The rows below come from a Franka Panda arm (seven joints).
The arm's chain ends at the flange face. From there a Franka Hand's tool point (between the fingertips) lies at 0.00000 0.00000 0.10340 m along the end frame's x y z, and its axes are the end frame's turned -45 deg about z.
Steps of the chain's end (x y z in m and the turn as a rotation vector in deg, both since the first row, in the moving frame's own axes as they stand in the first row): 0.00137 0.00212 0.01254 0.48 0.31 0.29; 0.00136 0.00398 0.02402 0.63 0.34 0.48; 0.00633 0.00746 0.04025 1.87 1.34 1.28; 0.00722 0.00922 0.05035 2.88 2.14 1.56; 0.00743 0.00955 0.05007 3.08 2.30 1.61
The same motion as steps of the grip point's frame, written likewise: 0.00048 0.00225 0.01253 0.12 0.56 0.29; -0.00061 0.00341 0.02401 0.21 0.69 0.48; 0.00330 0.00912 0.04017 0.37 2.27 1.28; 0.00500 0.01077 0.05015 0.52 3.55 1.56; 0.00537 0.01111 0.04984 0.55 3.80 1.61
